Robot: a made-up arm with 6 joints. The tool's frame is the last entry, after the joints. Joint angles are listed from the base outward.
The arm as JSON. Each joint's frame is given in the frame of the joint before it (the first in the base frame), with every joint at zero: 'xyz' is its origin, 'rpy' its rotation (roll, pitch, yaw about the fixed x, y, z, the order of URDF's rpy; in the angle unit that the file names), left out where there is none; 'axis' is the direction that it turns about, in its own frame. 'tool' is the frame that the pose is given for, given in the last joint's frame.
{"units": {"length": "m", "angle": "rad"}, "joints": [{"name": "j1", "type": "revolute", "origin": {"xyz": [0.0, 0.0, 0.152]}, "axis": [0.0, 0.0, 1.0]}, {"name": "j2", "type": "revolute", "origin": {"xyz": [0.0, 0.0, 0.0]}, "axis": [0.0, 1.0, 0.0]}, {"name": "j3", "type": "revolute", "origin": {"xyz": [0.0, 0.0, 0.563]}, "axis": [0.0, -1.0, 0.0]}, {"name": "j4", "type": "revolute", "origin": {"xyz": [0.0, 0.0, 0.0]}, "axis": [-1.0, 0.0, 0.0]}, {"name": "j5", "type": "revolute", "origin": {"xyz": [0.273, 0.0, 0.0]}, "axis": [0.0, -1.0, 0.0]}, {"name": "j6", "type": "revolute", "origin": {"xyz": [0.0, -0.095, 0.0]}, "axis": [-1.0, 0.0, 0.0]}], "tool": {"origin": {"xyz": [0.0, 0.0, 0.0]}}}
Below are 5 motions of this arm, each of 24 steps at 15 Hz.
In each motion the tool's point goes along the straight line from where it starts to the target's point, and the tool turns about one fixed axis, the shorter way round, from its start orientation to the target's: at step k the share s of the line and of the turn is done. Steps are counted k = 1, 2, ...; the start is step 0. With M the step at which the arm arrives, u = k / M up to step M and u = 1 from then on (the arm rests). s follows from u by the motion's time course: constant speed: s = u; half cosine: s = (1 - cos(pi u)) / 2; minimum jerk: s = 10 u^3 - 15 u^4 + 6 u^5.
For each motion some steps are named. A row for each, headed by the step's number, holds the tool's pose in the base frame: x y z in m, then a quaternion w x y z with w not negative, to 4 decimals.
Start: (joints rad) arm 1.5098 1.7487 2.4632 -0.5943 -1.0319 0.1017
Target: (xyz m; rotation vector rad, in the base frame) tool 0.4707 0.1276 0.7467 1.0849 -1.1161 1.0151
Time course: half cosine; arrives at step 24
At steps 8, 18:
8: 0.2130 0.6236 0.3300 0.6022 0.1400 0.0197 0.7858
18: 0.4204 0.2244 0.6653 0.6240 0.4176 -0.3949 0.5294

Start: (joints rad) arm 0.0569 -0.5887 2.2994 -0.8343 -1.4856 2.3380
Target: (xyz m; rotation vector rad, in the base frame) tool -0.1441 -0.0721 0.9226 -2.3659 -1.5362 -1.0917
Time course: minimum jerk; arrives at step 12
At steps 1, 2, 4, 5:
1: -0.5526 -0.0954 0.7577 0.0694 -0.7193 -0.5555 -0.4115
2: -0.5401 -0.0947 0.7627 0.0691 -0.7212 -0.5540 -0.4100
4: -0.4685 -0.0906 0.7916 0.0672 -0.7325 -0.5459 -0.4012
5: -0.4124 -0.0874 0.8143 0.0657 -0.7411 -0.5394 -0.3943

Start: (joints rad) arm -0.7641 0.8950 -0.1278 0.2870 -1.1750 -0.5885
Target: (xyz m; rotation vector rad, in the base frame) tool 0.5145 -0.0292 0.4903 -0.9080 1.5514 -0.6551
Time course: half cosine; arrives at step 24
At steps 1, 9, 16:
1: 0.3740 -0.4820 0.2860 0.3403 0.3049 0.7826 -0.4227
9: 0.4169 -0.3436 0.3485 0.4425 0.0932 0.7954 -0.4035
16: 0.4792 -0.1429 0.4390 0.5456 -0.2197 0.7356 -0.3361

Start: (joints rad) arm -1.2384 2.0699 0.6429 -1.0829 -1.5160 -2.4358
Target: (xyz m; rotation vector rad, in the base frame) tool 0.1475 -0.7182 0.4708 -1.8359 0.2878 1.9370
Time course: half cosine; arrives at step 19
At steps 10, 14, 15, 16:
10: 0.1279 -0.5907 0.0715 0.5457 -0.5847 0.0071 0.6003
14: 0.1406 -0.6734 0.3303 0.3444 -0.6469 0.0711 0.6766
15: 0.1430 -0.6889 0.3790 0.3042 -0.6548 0.0828 0.6869
16: 0.1449 -0.7015 0.4183 0.2712 -0.6602 0.0921 0.6943

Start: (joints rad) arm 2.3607 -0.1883 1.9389 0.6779 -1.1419 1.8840
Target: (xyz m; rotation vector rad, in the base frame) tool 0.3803 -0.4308 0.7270 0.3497 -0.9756 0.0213
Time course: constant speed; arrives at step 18
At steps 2, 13, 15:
2: 0.2781 -0.1890 0.8856 0.7360 -0.2110 -0.6002 0.2313
13: 0.3484 -0.3552 0.7766 0.8479 0.0490 -0.5215 0.0820
15: 0.3611 -0.3855 0.7567 0.8585 0.0965 -0.5007 0.0534

